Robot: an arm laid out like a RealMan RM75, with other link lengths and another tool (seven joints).
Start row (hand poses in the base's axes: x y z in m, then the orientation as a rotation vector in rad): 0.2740, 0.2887, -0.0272, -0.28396, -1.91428, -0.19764
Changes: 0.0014, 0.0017, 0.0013, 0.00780, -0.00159, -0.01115; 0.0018, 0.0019, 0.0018, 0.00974, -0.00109, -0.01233; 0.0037, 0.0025, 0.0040, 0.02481, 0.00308, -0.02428; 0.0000, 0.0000, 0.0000, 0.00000, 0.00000, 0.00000; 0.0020, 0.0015, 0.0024, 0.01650, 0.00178, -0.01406; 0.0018, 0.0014, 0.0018, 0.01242, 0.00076, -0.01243; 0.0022, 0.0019, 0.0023, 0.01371, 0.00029, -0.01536; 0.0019, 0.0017, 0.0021, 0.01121, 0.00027, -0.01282; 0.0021, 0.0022, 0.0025, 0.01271, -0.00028, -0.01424; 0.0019, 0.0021, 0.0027, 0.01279, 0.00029, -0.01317; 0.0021, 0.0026, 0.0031, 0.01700, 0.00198, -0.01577; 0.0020, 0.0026, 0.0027, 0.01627, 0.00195, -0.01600; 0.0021, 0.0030, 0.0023, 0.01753, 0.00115, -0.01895; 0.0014, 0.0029, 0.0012, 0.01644, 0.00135, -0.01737; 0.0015, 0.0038, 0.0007, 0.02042, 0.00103, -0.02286; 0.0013, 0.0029, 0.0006, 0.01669, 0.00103, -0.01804; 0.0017, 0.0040, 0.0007, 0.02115, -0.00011, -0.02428
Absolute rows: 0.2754, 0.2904, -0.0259, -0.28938, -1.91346, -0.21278; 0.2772, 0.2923, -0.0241, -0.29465, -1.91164, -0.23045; 0.2809, 0.2948, -0.0201, -0.30155, -1.90166, -0.26957; 0.2809, 0.2948, -0.0201, -0.30155, -1.90166, -0.26957; 0.2829, 0.2963, -0.0177, -0.30408, -1.89528, -0.29418; 0.2847, 0.2977, -0.0159, -0.30767, -1.89074, -0.31404; 0.2869, 0.2996, -0.0136, -0.31312, -1.88596, -0.33715; 0.2888, 0.3013, -0.0115, -0.31781, -1.88188, -0.35619; 0.2909, 0.3035, -0.0090, -0.32275, -1.87774, -0.37769; 0.2928, 0.3056, -0.0063, -0.32668, -1.87300, -0.39839; 0.2949, 0.3082, -0.0032, -0.33045, -1.86513, -0.42432; 0.2969, 0.3108, -0.0005, -0.33489, -1.85728, -0.44969; 0.2990, 0.3138, 0.0018, -0.34109, -1.84937, -0.47837; 0.3004, 0.3167, 0.0030, -0.34654, -1.84151, -0.50487; 0.3019, 0.3205, 0.0037, -0.35433, -1.83196, -0.53876; 0.3032, 0.3234, 0.0043, -0.36009, -1.82379, -0.56591; 0.3049, 0.3274, 0.0050, -0.36834, -1.81435, -0.60161
